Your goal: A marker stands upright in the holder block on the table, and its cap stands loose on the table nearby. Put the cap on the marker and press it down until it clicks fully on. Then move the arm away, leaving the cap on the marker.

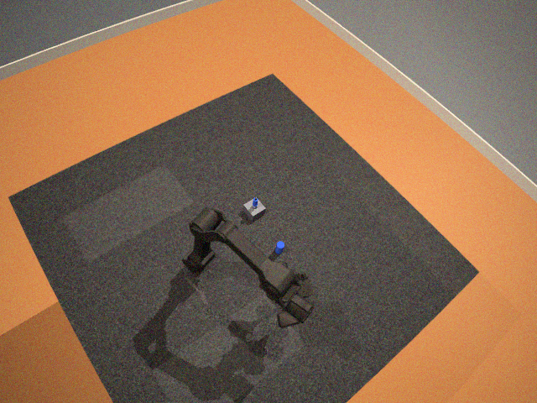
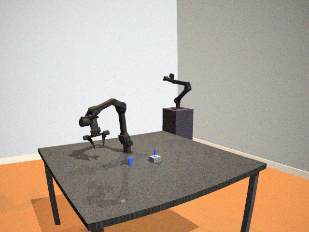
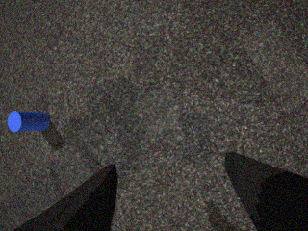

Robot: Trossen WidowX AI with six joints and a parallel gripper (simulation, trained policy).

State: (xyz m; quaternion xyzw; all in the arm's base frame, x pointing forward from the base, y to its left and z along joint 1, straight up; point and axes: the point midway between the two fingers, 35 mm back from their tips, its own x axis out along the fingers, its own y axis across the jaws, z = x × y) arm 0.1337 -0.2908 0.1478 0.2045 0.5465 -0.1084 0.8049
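The blue cap is 12 cm ahead of my gripper tip, 17 cm to the left of it and 9 cm below it. Round my gripper tip: blue marker: 15 cm ahead, 35 cm to the left, 5 cm below; grey holder block: 15 cm ahead, 35 cm to the left, 10 cm below.
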